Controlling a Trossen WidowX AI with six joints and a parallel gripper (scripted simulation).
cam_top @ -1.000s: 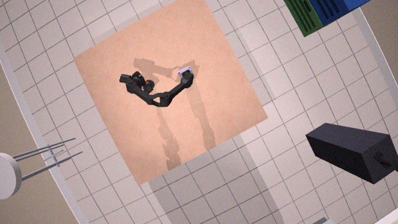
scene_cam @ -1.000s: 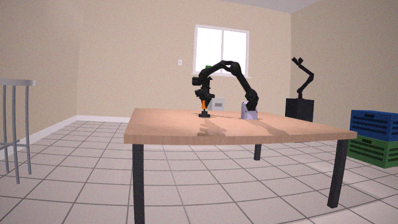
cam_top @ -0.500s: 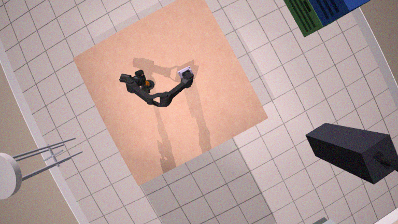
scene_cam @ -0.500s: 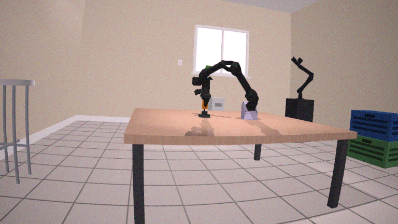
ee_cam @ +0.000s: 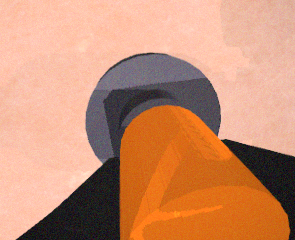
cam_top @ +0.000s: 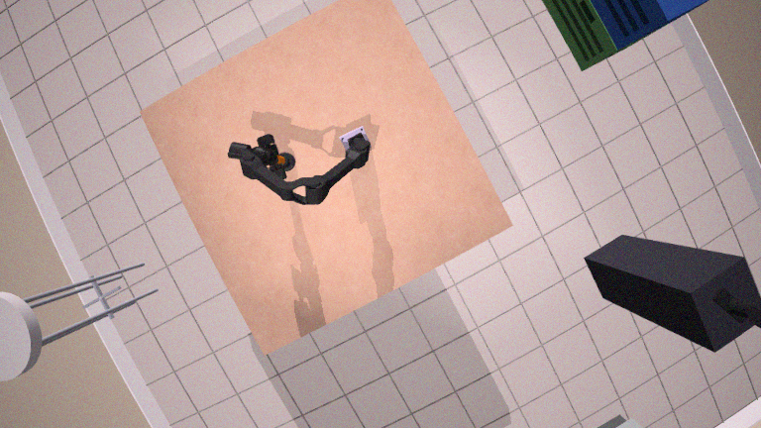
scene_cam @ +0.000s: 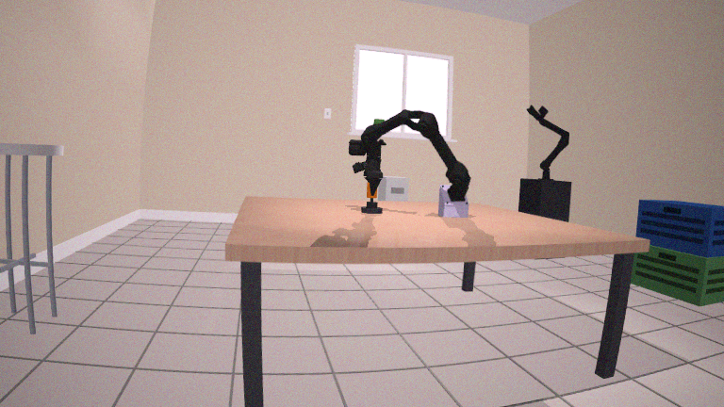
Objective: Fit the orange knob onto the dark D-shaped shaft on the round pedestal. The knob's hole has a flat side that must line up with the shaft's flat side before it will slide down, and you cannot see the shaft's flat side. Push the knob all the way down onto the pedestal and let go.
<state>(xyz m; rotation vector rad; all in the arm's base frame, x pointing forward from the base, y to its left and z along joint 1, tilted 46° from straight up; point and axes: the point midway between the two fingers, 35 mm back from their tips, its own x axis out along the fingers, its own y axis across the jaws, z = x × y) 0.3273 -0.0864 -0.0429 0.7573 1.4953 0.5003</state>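
My gripper tip is now 4 cm above the round pedestal. From my gripper tip the other things lie so: orange knob: 2 cm above.
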